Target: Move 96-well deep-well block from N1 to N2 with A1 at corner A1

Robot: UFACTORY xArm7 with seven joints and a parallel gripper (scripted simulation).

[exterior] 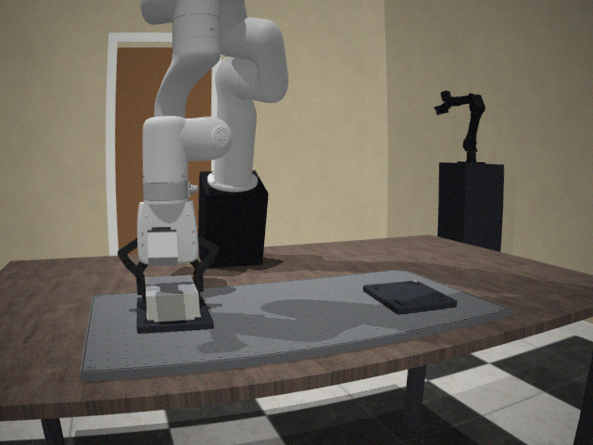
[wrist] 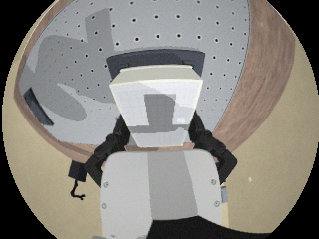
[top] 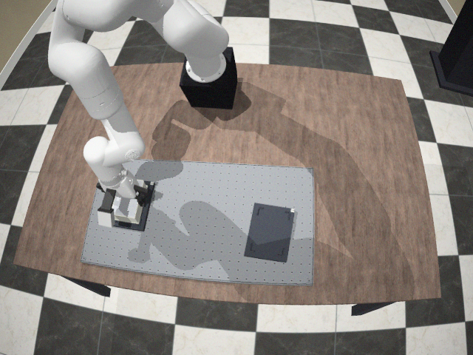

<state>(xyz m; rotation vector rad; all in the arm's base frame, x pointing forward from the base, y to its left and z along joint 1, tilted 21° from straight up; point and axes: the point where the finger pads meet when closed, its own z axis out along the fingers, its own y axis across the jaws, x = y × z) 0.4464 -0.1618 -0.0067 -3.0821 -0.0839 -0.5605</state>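
The 96-well deep-well block is 1 cm below my hand. From my hand the other things lie so: plate nest N2 (1 cm ahead, 43 cm to the left, 4 cm below); plate nest N1 (4 cm below).
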